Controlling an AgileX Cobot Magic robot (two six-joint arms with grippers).
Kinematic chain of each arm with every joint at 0, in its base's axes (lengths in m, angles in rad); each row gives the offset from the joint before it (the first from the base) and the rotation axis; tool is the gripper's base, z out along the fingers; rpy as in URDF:
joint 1: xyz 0 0 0.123 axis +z
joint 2: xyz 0 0 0 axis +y
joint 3: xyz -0.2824 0 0.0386 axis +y
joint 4: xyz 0.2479 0 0.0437 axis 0.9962 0 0.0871
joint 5: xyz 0 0 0 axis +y
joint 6: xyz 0.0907 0 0.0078 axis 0.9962 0 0.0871
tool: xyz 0 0 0 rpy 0 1.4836 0
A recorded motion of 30 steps. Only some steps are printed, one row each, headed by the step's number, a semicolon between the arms.
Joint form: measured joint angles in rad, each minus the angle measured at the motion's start. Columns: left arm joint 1, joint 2, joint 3, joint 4, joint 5, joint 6; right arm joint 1, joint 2, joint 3, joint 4, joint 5, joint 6.
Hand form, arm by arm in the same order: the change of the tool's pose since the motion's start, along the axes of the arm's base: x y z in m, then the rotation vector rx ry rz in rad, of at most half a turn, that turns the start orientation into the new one. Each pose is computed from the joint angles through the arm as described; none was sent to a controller.
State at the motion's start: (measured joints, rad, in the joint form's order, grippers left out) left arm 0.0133 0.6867 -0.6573 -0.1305 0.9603 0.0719; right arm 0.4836 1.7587 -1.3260 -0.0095 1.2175 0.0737
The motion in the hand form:
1: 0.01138 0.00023 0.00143 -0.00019 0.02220 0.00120; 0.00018 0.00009 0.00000 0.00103 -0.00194 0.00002
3: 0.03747 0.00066 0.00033 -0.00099 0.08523 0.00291; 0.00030 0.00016 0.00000 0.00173 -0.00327 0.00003
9: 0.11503 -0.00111 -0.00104 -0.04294 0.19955 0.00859; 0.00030 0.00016 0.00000 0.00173 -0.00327 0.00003
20: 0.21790 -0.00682 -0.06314 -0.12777 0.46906 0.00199; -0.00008 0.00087 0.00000 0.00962 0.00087 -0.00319
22: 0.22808 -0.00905 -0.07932 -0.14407 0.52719 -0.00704; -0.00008 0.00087 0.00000 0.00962 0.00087 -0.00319
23: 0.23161 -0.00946 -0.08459 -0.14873 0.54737 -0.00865; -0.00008 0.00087 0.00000 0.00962 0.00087 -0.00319
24: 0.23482 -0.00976 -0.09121 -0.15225 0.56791 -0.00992; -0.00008 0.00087 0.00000 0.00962 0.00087 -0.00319
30: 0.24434 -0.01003 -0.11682 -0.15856 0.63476 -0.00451; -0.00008 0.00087 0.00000 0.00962 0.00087 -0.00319
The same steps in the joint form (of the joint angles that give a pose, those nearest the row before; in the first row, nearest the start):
1: 0.0001 0.0557 -0.0244 0.0001 -0.0092 0.0001; 0.0000 0.0000 0.0000 0.0000 -0.0022 0.0000
3: 0.0000 0.1829 -0.0754 0.0002 -0.0224 0.0000; 0.0000 0.0000 0.0000 0.0000 -0.0037 0.0000
9: 0.0000 0.5169 -0.2769 -0.0407 -0.0403 0.0000; 0.0000 0.0000 0.0000 0.0000 -0.0037 0.0000
20: 0.0000 1.0014 -0.5426 -0.1299 0.0159 0.0192; 0.0000 0.0000 0.0000 0.0095 -0.0037 0.0000
22: -0.0021 1.0705 -0.5694 -0.1490 0.0343 0.0294; 0.0000 0.0000 0.0000 0.0095 -0.0037 0.0000
23: -0.0021 1.0943 -0.5810 -0.1535 0.0429 0.0310; 0.0000 0.0000 0.0000 0.0095 -0.0037 0.0000
24: -0.0021 1.1192 -0.5887 -0.1573 0.0470 0.0335; 0.0000 0.0000 0.0000 0.0095 -0.0037 0.0000
30: -0.0021 1.2046 -0.6068 -0.1624 0.0470 0.0342; 0.0000 0.0000 0.0000 0.0095 -0.0037 0.0000

